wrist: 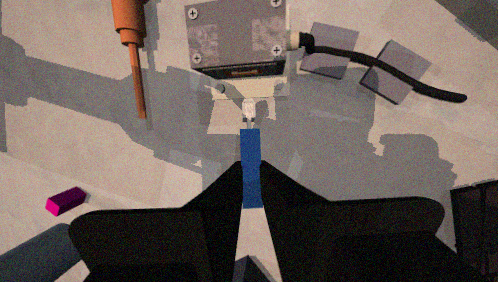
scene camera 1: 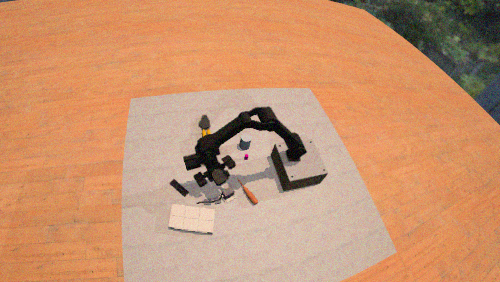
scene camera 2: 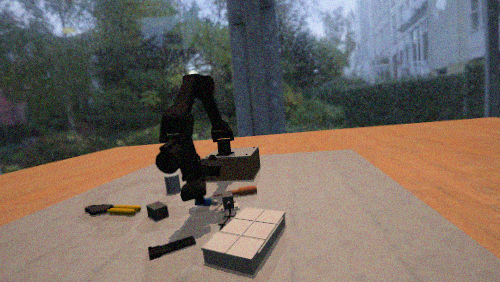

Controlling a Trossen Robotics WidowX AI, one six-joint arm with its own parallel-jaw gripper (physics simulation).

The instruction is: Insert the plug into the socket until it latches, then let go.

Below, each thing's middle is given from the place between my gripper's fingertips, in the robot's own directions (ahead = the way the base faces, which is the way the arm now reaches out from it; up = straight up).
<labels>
I see my gripper 60 mm to the right of the socket (wrist: 246,56), 40 mm past it and 10 mm above it. From my hand the other things lie so: blue plug (wrist: 250,148): 10 mm to the left; then black bar (wrist: 467,202): 180 mm ahead, 30 mm to the left, 20 mm below; then orange-handled screwdriver (wrist: 132,28): 140 mm behind, 50 mm to the left, 20 mm below.
</labels>
